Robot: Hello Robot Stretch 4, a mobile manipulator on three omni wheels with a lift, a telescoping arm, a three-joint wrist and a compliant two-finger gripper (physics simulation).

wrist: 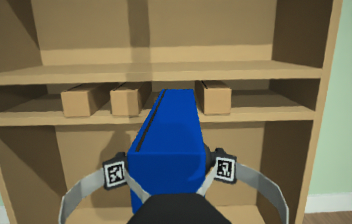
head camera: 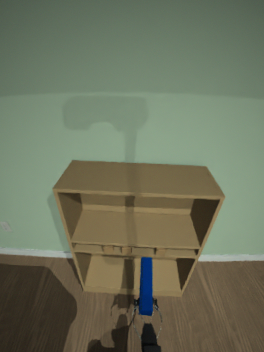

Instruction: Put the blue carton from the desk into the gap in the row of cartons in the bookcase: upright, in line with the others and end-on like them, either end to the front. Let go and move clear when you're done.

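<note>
The blue carton (head camera: 146, 285) (wrist: 172, 125) is held level, its long side pointing away from me toward the bookcase (head camera: 140, 179) (wrist: 317, 120). My gripper (head camera: 146, 302) (wrist: 169, 170) is shut on its near end, one fingertip on each side. In the wrist view three brown cartons stand end-on on the narrow middle shelf: a left one (wrist: 77, 103), a second one (wrist: 126, 102) and a right one (wrist: 216, 100). The wider gap lies between the second and the right one. The blue carton's far end overlaps this gap in view and hides part of it; its distance from the shelf is unclear.
An upper shelf board (head camera: 135, 227) (wrist: 175, 72) lies close above the row of cartons. The bookcase's side panels stand at both sides, with a large open compartment below the row. A green wall (head camera: 30, 150) (wrist: 342, 125) is behind, and wooden floor (head camera: 220, 300) is in front.
</note>
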